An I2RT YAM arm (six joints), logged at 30 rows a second.
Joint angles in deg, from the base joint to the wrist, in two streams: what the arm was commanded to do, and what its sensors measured. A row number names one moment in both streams.
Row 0, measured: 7.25, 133.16, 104.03, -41.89, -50.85, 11.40
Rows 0 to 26, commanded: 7.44, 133.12, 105.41, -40.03, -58.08, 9.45; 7.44, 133.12, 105.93, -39.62, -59.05, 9.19; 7.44, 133.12, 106.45, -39.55, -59.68, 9.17; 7.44, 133.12, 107.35, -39.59, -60.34, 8.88; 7.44, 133.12, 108.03, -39.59, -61.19, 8.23; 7.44, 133.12, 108.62, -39.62, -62.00, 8.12; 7.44, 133.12, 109.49, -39.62, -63.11, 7.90; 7.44, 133.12, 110.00, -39.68, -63.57, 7.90; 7.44, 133.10, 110.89, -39.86, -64.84, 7.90; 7.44, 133.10, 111.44, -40.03, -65.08, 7.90; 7.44, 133.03, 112.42, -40.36, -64.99, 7.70; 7.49, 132.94, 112.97, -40.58, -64.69, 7.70; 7.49, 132.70, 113.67, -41.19, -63.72, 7.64; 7.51, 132.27, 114.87, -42.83, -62.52, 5.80; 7.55, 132.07, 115.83, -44.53, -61.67, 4.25; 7.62, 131.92, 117.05, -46.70, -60.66, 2.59; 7.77, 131.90, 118.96, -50.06, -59.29, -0.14; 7.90, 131.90, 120.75, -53.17, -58.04, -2.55; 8.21, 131.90, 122.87, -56.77, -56.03, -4.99; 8.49, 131.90, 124.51, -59.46, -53.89, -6.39; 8.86, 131.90, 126.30, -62.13, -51.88, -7.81; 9.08, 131.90, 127.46, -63.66, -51.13, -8.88; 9.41, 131.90, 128.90, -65.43, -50.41, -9.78; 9.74, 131.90, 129.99, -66.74, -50.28, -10.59; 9.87, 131.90, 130.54, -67.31, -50.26, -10.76; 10.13, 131.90, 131.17, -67.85, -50.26, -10.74; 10.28, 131.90, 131.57, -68.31, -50.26, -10.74
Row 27, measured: 9.04, 133.12, 129.29, -67.31, -52.75, -6.57
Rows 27 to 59, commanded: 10.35, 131.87, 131.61, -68.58, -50.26, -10.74; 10.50, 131.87, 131.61, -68.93, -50.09, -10.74; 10.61, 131.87, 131.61, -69.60, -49.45, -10.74; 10.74, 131.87, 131.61, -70.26, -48.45, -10.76; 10.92, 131.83, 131.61, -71.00, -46.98, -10.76; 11.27, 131.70, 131.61, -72.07, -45.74, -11.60; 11.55, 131.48, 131.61, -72.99, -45.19, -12.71; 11.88, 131.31, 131.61, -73.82, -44.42, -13.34; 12.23, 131.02, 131.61, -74.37, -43.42, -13.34; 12.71, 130.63, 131.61, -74.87, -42.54, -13.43; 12.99, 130.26, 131.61, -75.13, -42.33, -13.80; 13.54, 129.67, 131.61, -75.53, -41.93, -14.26; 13.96, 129.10, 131.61, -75.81, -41.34, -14.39; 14.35, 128.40, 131.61, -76.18, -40.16, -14.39; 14.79, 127.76, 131.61, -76.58, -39.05, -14.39; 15.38, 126.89, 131.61, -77.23, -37.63, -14.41; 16.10, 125.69, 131.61, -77.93, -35.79, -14.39; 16.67, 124.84, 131.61, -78.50, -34.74, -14.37; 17.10, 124.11, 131.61, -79.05, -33.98, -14.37; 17.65, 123.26, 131.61, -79.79, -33.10, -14.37; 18.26, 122.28, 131.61, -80.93, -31.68, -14.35; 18.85, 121.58, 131.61, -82.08, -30.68, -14.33; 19.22, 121.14, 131.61, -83.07, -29.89, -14.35; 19.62, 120.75, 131.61, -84.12, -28.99, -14.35; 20.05, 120.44, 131.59, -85.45, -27.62, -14.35; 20.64, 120.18, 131.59, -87.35, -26.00, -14.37; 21.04, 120.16, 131.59, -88.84, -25.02, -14.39; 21.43, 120.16, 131.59, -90.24, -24.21, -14.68; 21.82, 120.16, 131.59, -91.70, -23.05, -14.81; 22.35, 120.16, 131.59, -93.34, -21.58, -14.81; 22.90, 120.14, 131.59, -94.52, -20.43, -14.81; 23.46, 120.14, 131.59, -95.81, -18.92, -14.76; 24.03, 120.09, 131.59, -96.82, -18.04, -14.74
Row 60, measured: 21.91, 121.05, 130.85, -94.63, -24.25, -14.00
